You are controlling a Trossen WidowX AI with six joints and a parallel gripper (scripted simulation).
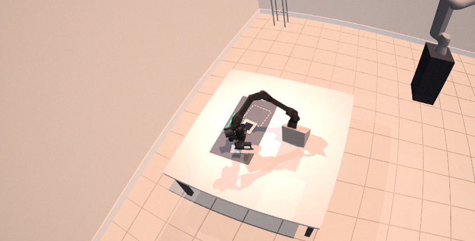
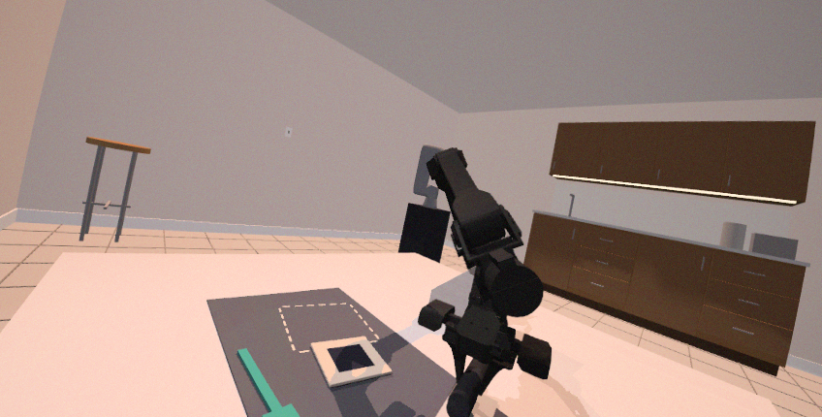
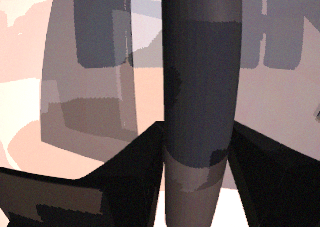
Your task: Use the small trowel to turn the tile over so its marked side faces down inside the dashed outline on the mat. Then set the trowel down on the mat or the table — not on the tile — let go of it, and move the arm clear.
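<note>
Now: the trowel 3 cm below my gripper tip, 2 cm ahead of it and 1 cm to the left of it. The rest, counted from my gripper tip: square tile 21 cm to the right, 6 cm below, 6 cm ahead; then dark mat 20 cm to the right, 8 cm below, 7 cm ahead; then green strip 21 cm ahead, 18 cm to the right, 6 cm below.
</note>
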